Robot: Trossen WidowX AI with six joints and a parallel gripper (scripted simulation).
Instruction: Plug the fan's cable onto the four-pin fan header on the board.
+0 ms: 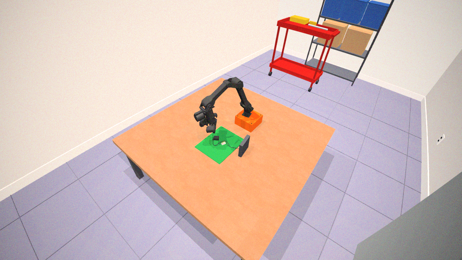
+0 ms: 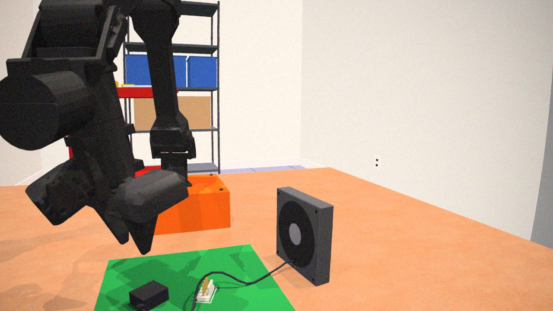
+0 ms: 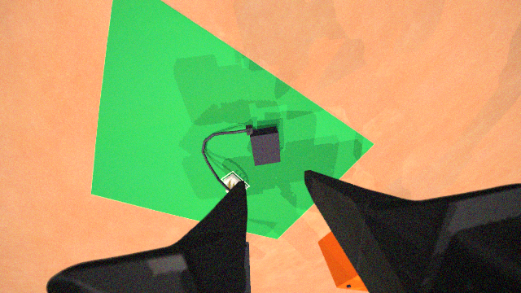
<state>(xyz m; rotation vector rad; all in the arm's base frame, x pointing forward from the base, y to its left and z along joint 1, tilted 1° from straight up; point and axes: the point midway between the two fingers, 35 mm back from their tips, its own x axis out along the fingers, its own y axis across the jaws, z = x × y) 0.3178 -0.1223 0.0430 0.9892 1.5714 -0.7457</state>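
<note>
My gripper tip is 70 mm above the black fan plug, 10 mm to the right of it and 10 mm past it. Also, from my gripper tip: black fan (230 mm to the left, 30 mm below, 10 mm behind); white four-pin header (90 mm below, 80 mm to the left, 10 mm ahead); green board (100 mm below, 60 mm to the left, 20 mm ahead).
</note>
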